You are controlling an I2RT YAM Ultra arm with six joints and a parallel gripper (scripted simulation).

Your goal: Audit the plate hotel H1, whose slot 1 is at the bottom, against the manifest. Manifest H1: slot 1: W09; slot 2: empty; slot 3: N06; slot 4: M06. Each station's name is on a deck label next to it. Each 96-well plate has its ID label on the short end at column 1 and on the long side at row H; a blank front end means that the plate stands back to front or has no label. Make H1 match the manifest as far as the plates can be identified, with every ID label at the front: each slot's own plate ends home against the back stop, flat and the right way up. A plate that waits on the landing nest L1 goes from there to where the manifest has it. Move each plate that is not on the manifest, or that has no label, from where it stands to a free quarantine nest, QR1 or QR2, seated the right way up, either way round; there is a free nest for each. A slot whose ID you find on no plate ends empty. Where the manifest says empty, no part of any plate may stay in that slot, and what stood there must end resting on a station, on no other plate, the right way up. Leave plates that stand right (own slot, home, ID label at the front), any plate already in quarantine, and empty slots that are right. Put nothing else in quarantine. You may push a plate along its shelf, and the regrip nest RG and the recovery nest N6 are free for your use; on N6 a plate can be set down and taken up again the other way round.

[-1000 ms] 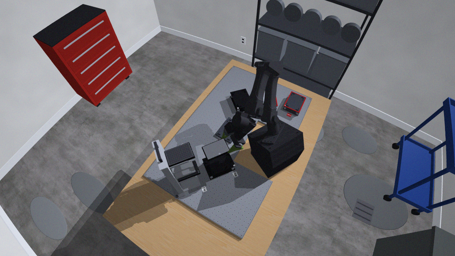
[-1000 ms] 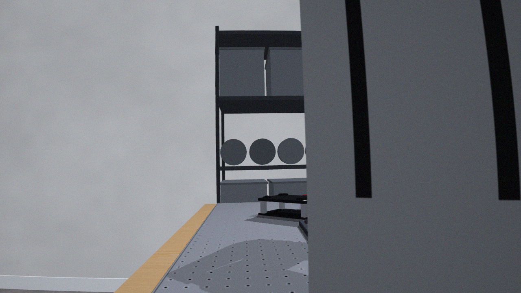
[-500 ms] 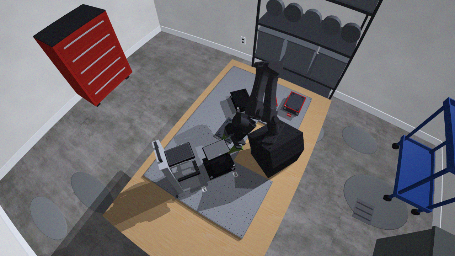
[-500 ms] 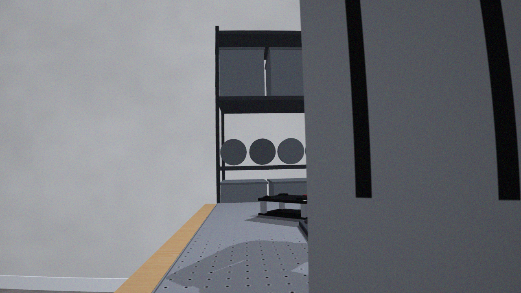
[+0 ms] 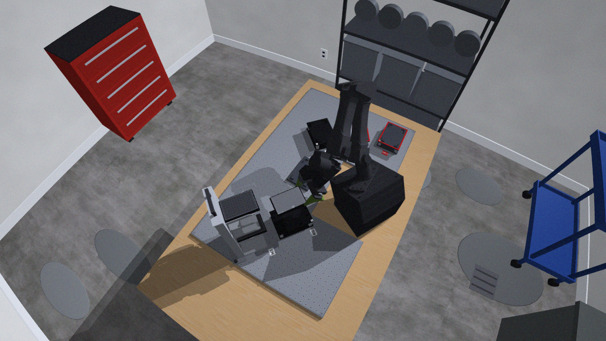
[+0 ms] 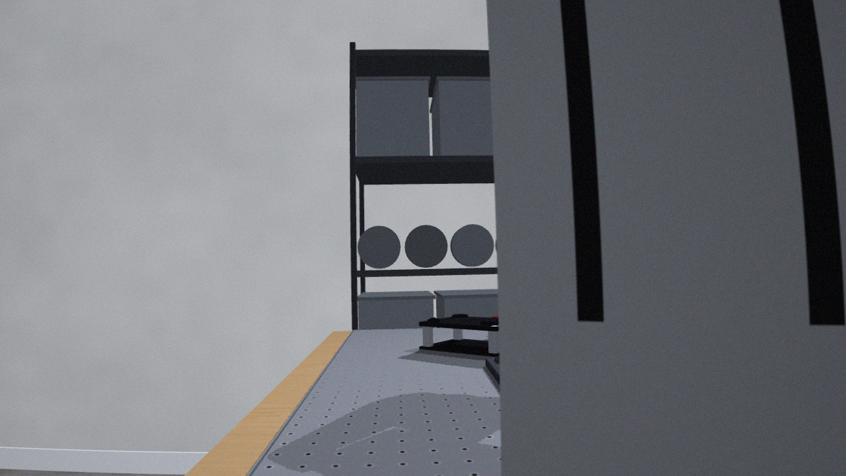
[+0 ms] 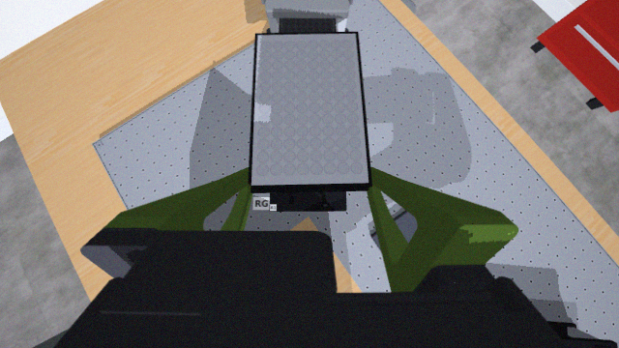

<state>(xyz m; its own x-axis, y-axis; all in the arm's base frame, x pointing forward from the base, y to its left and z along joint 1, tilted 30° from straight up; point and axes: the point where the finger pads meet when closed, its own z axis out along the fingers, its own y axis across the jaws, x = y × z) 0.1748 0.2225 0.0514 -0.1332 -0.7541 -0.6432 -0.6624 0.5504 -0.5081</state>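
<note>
The RG deck label is 80 mm behind my hand, 50 mm to the left of it and 220 mm below it. Round my hand: white plate (70 mm behind, 570 mm to the right, 170 mm below); H1 deck label (50 mm ahead, 210 mm to the left, 220 mm below); grey hotel wall (210 mm ahead, 240 mm to the left, 20 mm below).
</note>
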